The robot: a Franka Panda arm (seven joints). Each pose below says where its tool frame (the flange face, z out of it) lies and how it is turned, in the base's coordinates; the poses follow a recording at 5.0 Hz.
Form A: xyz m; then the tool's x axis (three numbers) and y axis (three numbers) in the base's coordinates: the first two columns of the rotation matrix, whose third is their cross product.
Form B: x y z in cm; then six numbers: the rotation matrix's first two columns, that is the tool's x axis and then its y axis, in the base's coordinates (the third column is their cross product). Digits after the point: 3 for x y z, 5 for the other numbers.
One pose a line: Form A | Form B
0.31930 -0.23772 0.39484 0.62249 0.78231 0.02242 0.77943 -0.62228 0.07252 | 31.930 -23.772 39.484 0.62249 0.78231 0.02242 0.77943 -0.62228 0.07252
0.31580 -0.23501 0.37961 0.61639 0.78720 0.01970 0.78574 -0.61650 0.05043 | 31.580 -23.501 37.961 0.61639 0.78720 0.01970 0.78574 -0.61650 0.05043
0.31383 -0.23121 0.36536 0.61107 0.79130 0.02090 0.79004 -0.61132 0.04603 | 31.383 -23.121 36.536 0.61107 0.79130 0.02090 0.79004 -0.61132 0.04603
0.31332 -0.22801 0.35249 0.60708 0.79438 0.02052 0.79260 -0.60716 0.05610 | 31.332 -22.801 35.249 0.60708 0.79438 0.02052 0.79260 -0.60716 0.05610
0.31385 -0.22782 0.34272 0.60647 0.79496 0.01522 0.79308 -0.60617 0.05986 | 31.385 -22.782 34.272 0.60647 0.79496 0.01522 0.79308 -0.60617 0.05986
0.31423 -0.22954 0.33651 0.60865 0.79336 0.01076 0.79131 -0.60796 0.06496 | 31.423 -22.954 33.651 0.60865 0.79336 0.01076 0.79131 -0.60796 0.06496
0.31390 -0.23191 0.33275 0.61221 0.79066 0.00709 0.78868 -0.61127 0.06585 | 31.390 -23.191 33.275 0.61221 0.79066 0.00709 0.78868 -0.61127 0.06585
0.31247 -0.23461 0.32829 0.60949 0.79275 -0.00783 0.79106 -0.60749 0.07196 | 31.247 -23.461 32.829 0.60949 0.79275 -0.00783 0.79106 -0.60749 0.07196
